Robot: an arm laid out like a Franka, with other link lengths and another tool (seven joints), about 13 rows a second.
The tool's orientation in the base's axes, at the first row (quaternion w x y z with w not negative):
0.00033, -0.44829, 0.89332, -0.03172
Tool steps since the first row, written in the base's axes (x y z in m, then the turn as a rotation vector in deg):
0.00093, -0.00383, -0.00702, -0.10, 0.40, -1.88
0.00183, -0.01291, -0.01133, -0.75, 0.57, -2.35
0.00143, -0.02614, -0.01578, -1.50, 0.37, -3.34
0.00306, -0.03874, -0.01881, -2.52, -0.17, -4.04
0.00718, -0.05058, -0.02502, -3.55, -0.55, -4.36
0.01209, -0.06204, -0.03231, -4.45, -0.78, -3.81
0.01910, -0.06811, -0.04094, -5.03, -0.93, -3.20
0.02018, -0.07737, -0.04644, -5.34, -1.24, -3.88
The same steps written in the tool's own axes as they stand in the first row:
0.00232, -0.00263, 0.00725, -0.31, 0.43, 1.85
0.00893, -0.00852, 0.01209, -0.07, 1.07, 2.29
0.01964, -0.01583, 0.01726, 0.51, 1.61, 3.27
0.02868, -0.02447, 0.02105, 1.53, 2.15, 3.97
0.03552, -0.03447, 0.02803, 2.44, 2.76, 4.28
0.04156, -0.04482, 0.03609, 3.18, 3.32, 3.72
0.04199, -0.05356, 0.04525, 3.66, 3.66, 3.10
0.04861, -0.05963, 0.05129, 4.08, 3.76, 3.79

